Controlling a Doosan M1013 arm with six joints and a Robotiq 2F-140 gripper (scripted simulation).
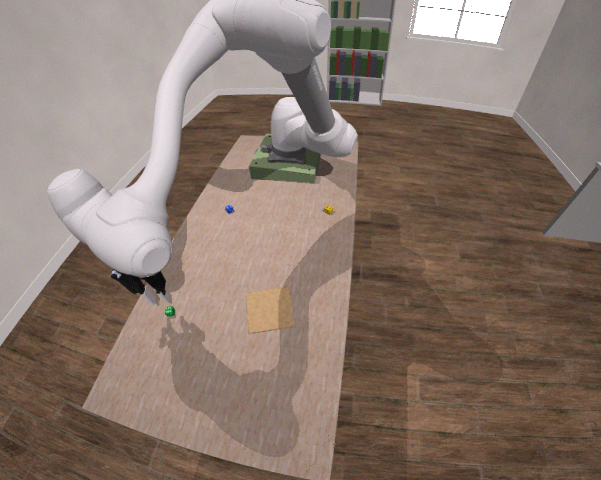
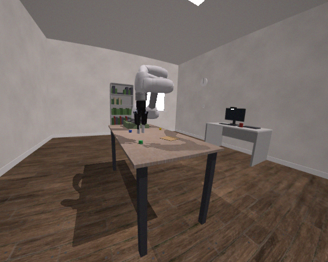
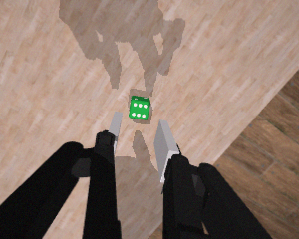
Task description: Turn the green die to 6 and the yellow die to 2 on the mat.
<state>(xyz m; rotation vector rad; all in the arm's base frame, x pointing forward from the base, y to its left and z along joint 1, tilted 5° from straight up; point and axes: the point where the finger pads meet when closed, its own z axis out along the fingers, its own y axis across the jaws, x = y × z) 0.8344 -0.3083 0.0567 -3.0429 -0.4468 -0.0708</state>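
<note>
Right now my hand is 100 mm above the green die. The rest, counted from my hand: tan mat 320 mm to the left, 110 mm below, 40 mm behind; blue die 480 mm behind, 100 mm below, 90 mm to the left; yellow die 500 mm to the left, 490 mm behind, 100 mm below.
</note>
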